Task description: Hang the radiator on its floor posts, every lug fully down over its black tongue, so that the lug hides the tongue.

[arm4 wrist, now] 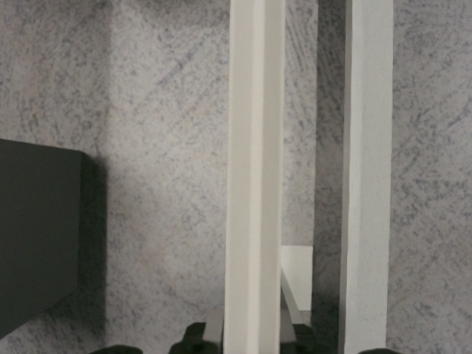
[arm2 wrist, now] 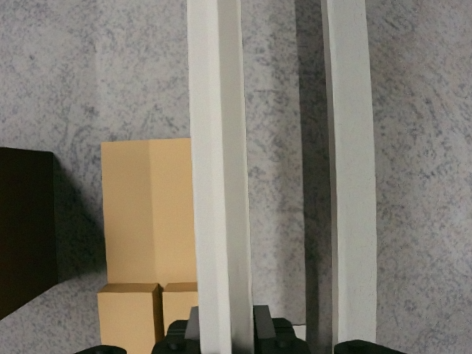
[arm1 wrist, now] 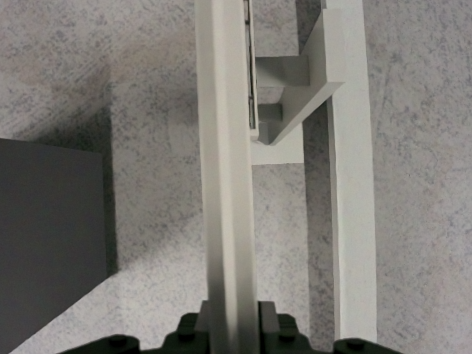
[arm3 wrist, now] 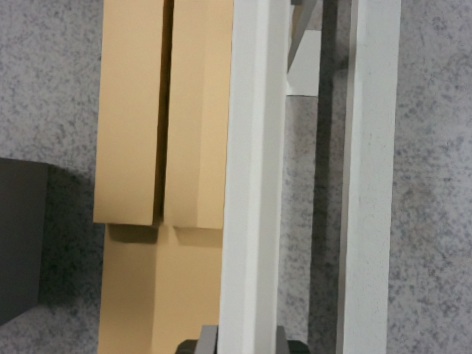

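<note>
The radiator [arm1 wrist: 227,175] [arm2 wrist: 217,175] [arm3 wrist: 254,175] [arm4 wrist: 255,175] shows from above as a long off-white bar in all four views. My arm1 gripper [arm1 wrist: 232,322], arm2 gripper [arm2 wrist: 224,325], arm3 gripper [arm3 wrist: 247,340] and arm4 gripper [arm4 wrist: 251,337] are each shut on it, fingers on both sides. In the arm1 view, a pale floor post [arm1 wrist: 334,47] with a slanted brace stands right of the radiator; narrow dark slits show between them. Post foot plates [arm3 wrist: 306,72] [arm4 wrist: 298,257] show partly in the arm3 and arm4 views. Whether lugs cover the black tongues cannot be told.
A long white rail [arm1 wrist: 354,200] [arm2 wrist: 354,200] [arm3 wrist: 370,175] [arm4 wrist: 371,175] runs parallel on the radiator's right. Tan blocks [arm2 wrist: 130,210] [arm3 wrist: 130,115] lie at its left in the arm2 and arm3 views. Dark boxes [arm1 wrist: 50,215] [arm2 wrist: 25,220] [arm3 wrist: 20,235] [arm4 wrist: 37,225] stand at the far left.
</note>
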